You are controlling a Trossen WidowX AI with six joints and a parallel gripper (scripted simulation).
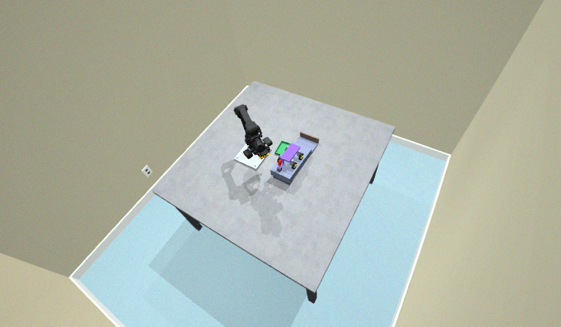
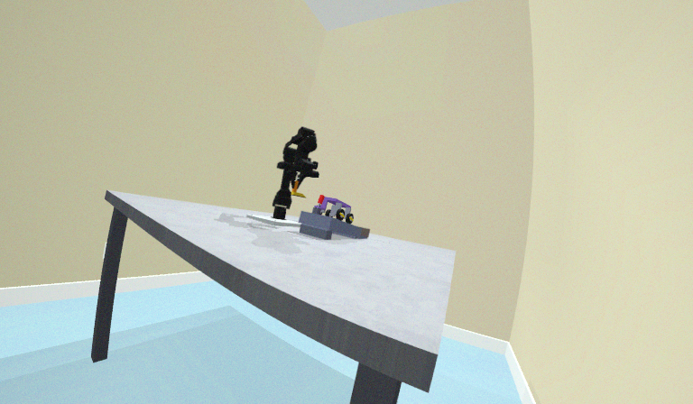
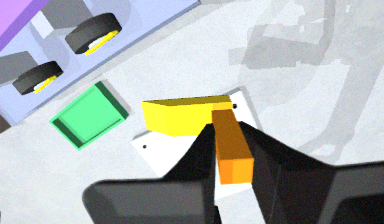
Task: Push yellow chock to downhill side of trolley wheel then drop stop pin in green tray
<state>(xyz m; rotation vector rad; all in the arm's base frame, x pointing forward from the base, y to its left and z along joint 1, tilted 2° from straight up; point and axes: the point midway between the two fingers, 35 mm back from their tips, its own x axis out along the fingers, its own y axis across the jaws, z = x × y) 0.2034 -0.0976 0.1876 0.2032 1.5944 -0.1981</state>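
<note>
My gripper tip is now 1 cm short of the yellow chock, 2 cm to the right of it and 1 cm above it. From my gripper tip the other things lie so: stop pin (13 cm ahead, 4 cm to the left, 4 cm below); then purple trolley (13 cm ahead, 14 cm to the left, 6 cm below); then pale blue ramp (13 cm ahead, 15 cm to the left, 13 cm below).
</note>
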